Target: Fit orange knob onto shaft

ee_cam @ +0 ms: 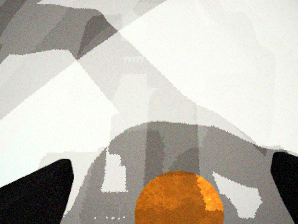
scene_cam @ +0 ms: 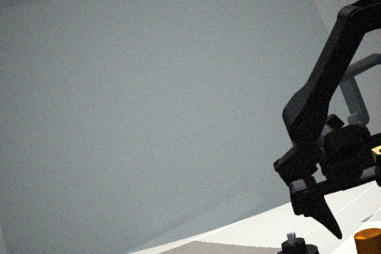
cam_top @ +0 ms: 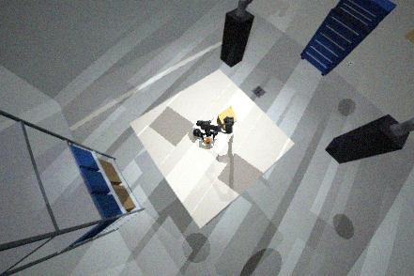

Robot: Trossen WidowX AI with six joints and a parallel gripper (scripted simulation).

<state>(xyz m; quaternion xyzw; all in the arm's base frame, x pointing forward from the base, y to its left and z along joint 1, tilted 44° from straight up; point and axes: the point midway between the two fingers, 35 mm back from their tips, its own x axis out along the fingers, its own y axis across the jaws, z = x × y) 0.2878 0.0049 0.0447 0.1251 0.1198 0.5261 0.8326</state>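
My gripper tip is now 3 cm above the orange knob, 2 cm to the left of it and 1 cm past it. Also, from my gripper tip: dark round pedestal 17 cm to the right, 4 cm below, 1 cm ahead.
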